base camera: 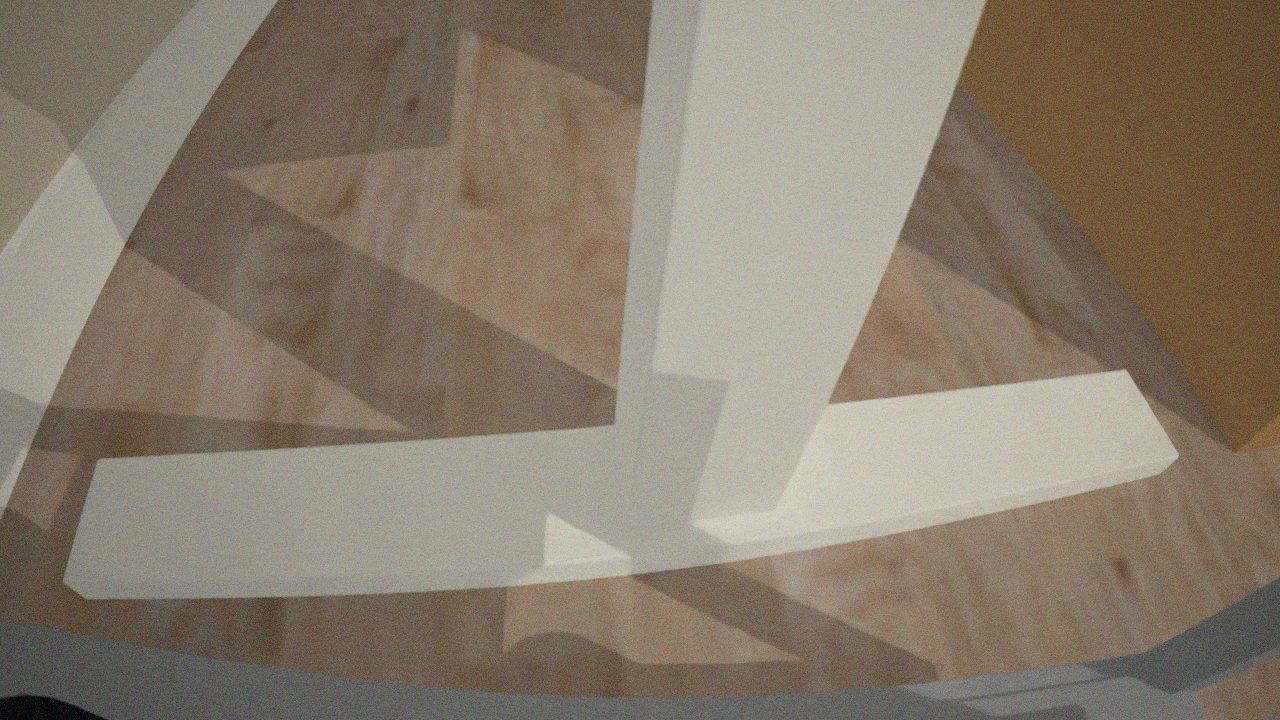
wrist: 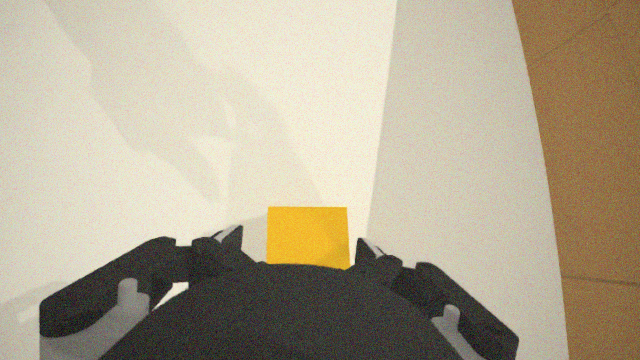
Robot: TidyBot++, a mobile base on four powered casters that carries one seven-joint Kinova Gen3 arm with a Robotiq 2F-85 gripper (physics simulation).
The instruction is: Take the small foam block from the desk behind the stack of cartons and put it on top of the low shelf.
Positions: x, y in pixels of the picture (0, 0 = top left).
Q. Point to a stack of brown cartons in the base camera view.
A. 1149, 129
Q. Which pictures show the gripper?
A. The wrist view only.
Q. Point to a white desk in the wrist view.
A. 127, 127
